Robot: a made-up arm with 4 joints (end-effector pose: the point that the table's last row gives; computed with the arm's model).
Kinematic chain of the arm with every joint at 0, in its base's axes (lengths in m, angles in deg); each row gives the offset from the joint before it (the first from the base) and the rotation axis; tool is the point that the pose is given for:
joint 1: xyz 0 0 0.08 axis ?
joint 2: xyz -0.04 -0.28 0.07 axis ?
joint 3: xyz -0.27 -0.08 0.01 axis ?
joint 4: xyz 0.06 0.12 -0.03 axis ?
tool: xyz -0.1 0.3 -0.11
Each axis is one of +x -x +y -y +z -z.
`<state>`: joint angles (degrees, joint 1 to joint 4).
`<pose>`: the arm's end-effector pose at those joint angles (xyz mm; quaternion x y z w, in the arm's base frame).
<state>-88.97 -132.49 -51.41 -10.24</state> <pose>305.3 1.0 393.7 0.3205 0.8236 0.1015 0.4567</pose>
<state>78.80 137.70 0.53 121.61</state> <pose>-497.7 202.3 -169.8 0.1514 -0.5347 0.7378 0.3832</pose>
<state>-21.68 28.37 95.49 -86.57</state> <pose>-579.4 -555.7 18.4 0.4246 -0.2394 0.7367 0.4688</pose>
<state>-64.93 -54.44 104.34 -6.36</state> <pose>-39.9 -765.4 -102.8 0.4791 -0.1586 0.8601 0.0745</pose>
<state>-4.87 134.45 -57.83 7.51</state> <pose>59.0 -491.9 96.4 -0.7744 -0.4560 -0.2238 0.3772</pose>
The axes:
joint 1: -z
joint 2: -x
joint 3: +z
joint 4: +y

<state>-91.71 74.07 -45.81 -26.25</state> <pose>381.7 15.8 -86.2 -0.1418 -0.7136 0.3527 0.5884</pose>
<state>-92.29 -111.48 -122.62 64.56</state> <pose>210.9 96.6 -79.1 -0.1309 0.9568 -0.2569 0.0383</pose>
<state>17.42 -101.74 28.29 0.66</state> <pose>-582.9 -36.0 440.8 0.7145 -0.2977 0.0639 0.6300</pose>
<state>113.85 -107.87 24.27 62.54</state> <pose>-121.1 664.7 400.0 0.4622 -0.4284 -0.2045 0.7490</pose>
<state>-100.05 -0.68 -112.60 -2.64</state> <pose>464.3 174.8 13.0 -0.0042 -0.0172 -0.1092 0.9939</pose>
